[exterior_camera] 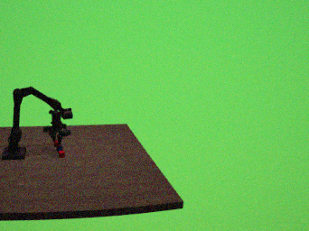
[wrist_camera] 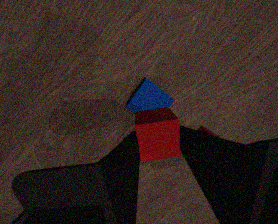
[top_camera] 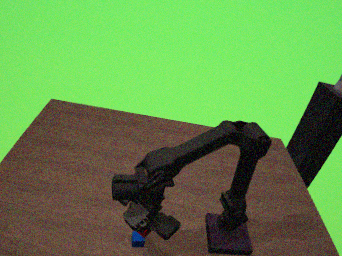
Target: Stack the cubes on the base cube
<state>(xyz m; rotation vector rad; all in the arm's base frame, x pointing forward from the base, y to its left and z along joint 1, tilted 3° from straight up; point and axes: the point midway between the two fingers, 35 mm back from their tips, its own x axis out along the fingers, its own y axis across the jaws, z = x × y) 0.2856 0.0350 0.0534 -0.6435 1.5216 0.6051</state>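
The blue base cube is 4 cm below my gripper tip, 2 cm to the left of it and 1 cm ahead of it.
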